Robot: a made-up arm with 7 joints.
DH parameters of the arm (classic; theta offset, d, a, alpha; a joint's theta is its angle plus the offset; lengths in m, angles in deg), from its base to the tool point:
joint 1: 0 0.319 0 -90
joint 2: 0 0 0 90
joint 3: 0 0.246 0.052 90
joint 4: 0 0 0.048 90
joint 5: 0 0.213 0 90
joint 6: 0 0 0.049 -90
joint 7: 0 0.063 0 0
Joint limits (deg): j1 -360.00..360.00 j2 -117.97..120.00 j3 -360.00..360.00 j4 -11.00..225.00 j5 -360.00..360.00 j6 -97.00..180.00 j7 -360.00..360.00
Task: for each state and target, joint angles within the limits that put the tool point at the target. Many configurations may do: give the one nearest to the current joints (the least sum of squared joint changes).
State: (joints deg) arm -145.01 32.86 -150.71 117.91 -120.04 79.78 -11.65
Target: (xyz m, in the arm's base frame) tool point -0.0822 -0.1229 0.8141
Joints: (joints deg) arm -131.99 42.97 -172.19 125.23 -118.57 86.04 -11.65
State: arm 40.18 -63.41 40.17 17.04 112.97 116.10 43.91
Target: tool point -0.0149 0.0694 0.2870
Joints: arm 21.97 -67.39 56.28 -11.00 86.08 86.24 43.91
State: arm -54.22 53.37 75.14 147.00 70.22 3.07 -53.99
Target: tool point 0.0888 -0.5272 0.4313
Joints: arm -90.16 71.34 67.98 157.61 64.57 18.57 -53.99
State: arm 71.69 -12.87 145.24 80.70 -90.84 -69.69 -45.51
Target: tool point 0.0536 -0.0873 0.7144
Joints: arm 86.33 23.28 175.94 99.35 -85.19 -70.59 -45.51
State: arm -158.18 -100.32 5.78 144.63 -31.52 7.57 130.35
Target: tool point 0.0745 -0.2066 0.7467
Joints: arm -194.11 -54.01 30.39 96.39 -36.40 14.84 130.35
